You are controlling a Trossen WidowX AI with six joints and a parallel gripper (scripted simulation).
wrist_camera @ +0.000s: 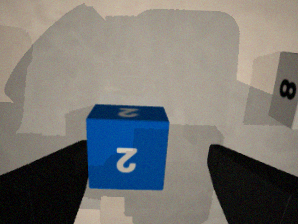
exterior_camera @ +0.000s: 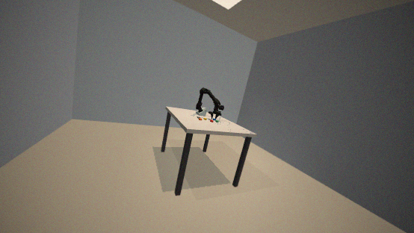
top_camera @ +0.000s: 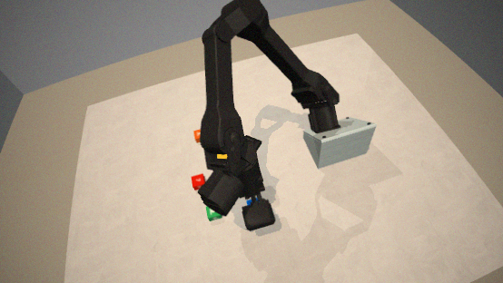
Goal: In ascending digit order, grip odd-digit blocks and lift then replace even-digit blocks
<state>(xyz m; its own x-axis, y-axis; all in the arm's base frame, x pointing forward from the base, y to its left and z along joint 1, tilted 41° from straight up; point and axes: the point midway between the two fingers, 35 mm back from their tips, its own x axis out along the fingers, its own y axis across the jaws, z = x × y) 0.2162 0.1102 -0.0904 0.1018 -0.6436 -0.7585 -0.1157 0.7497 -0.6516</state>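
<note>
My gripper tip is now 1 cm to the right of the blue block. Also, from my gripper tip: white block (4 cm ahead, 7 cm to the right); green block (10 cm ahead, 1 cm to the left); red block (14 cm ahead, 8 cm to the right).
</note>
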